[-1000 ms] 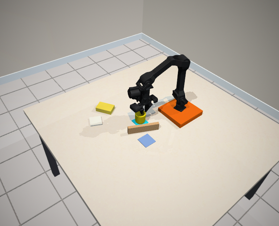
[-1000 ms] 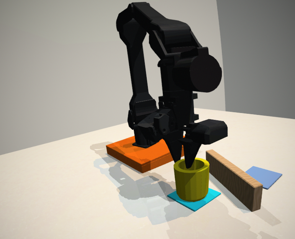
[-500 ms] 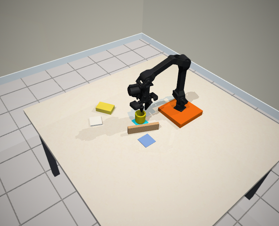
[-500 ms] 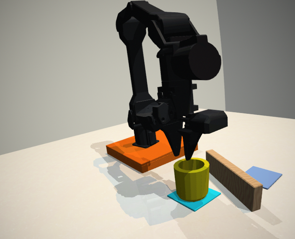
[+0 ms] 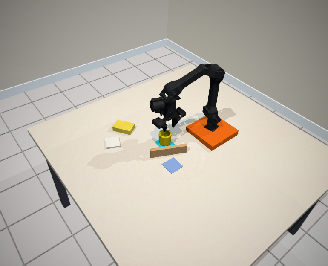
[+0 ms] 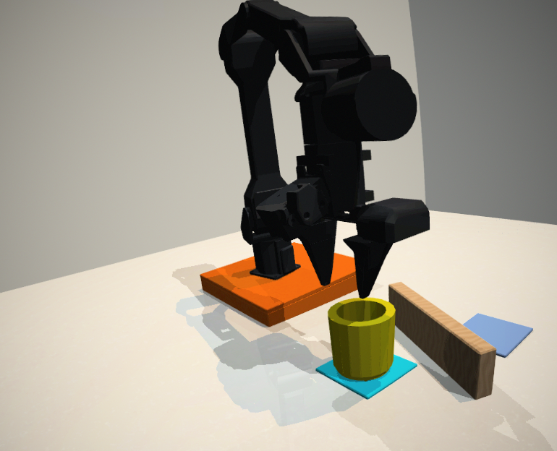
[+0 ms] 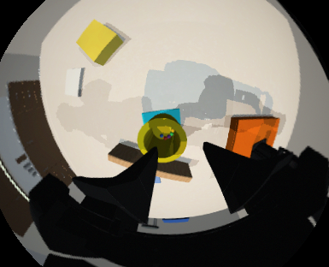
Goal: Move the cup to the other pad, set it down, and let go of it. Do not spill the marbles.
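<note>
Now: the yellow cup 20 mm ahead of my gripper tip and 50 mm below it. Round my gripper tip: cyan pad: 30 mm ahead, 100 mm below; then pale blue pad: 120 mm ahead, 130 mm to the left, 100 mm below; then wooden bar: 80 mm ahead, 70 mm to the left, 70 mm below.
</note>
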